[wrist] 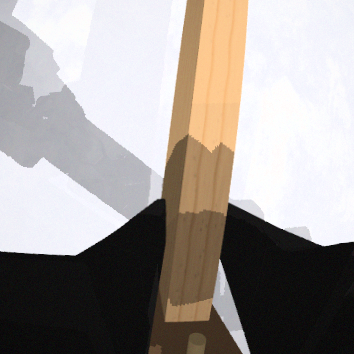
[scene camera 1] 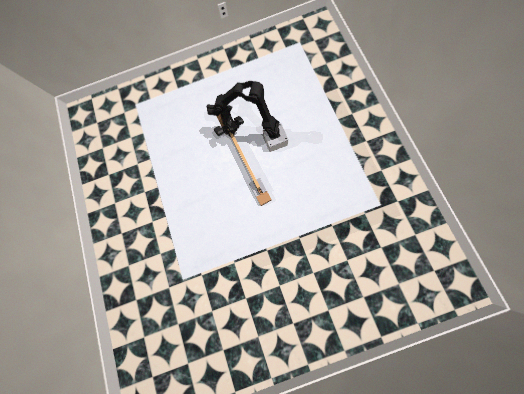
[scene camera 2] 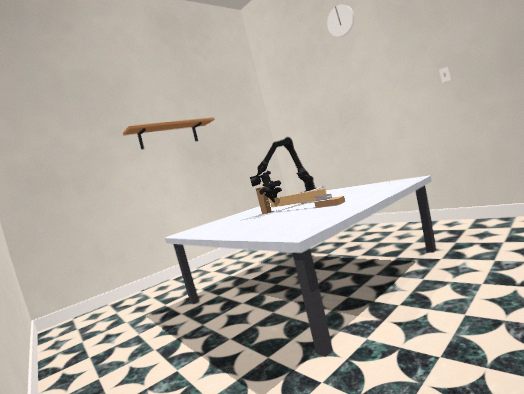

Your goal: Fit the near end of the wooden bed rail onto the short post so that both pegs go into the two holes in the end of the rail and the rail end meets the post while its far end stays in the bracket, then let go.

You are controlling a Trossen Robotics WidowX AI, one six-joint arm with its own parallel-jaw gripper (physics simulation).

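Places are measured from the arm's base along level axes (x ahead, y left, z up), in metres.
Pixels of known places: gripper, fingertip midpoint: (wrist: 187,206) (scene camera 1: 232,136) (scene camera 2: 275,202); arm's base, origin of the base link: (scene camera 1: 274,134) (scene camera 2: 310,189).
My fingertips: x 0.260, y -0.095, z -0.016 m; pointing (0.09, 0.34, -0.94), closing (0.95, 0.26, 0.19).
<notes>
Ahead of a thing's pixels: the offset from my fingertips to its top centre. "spot": to the spot under its first point. Level surfaces: height alone.
My gripper (scene camera 1: 230,128) (scene camera 2: 272,199) (wrist: 187,206) is shut on the wooden rail {dz +0.035, dx -0.023, dy +0.177 m} (scene camera 1: 244,159) (scene camera 2: 300,198) (wrist: 215,120) close to its near end. The rail slopes slightly across the table. The brown short post {spot: dz +0.000, dx +0.039, dy -0.071 m} (scene camera 2: 264,204) (wrist: 167,332) stands at the near end; in scene camera 1 the arm mostly hides it. In the wrist view a pale peg {spot: dz +0.024, dx +0.013, dy -0.057 m} (wrist: 197,344) shows below the rail's end, outside the rail. The other peg and the end holes are hidden. The far end is at the grey bracket {spot: dz -0.004, dx -0.052, dy +0.400 m} (scene camera 1: 259,189) (scene camera 2: 323,197); its seating is too small to judge.
The bracket stands by an orange-brown block {dz -0.028, dx -0.052, dy +0.407 m} (scene camera 1: 264,199) (scene camera 2: 331,202) on the white table {dz -0.063 m} (scene camera 1: 300,200) (scene camera 2: 295,232). The arm's grey base (scene camera 1: 276,142) stands beside the rail. A wooden shelf (scene camera 2: 167,126) is on the wall behind.
</notes>
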